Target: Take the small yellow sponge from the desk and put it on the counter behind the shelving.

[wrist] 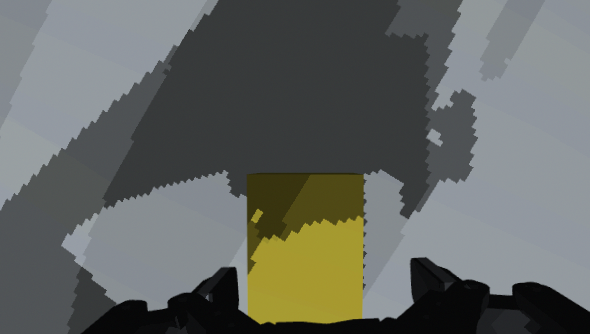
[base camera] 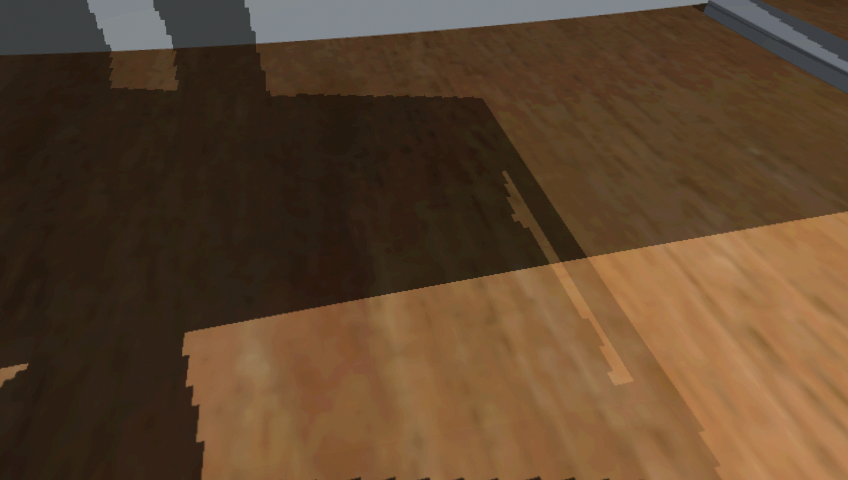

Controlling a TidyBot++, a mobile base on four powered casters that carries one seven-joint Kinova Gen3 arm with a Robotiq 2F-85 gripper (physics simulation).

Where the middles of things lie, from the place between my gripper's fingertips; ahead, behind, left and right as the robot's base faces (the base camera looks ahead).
Scene:
Right now my hand is 40 mm above the yellow sponge (wrist: 304,230) and 10 mm to the right of it.

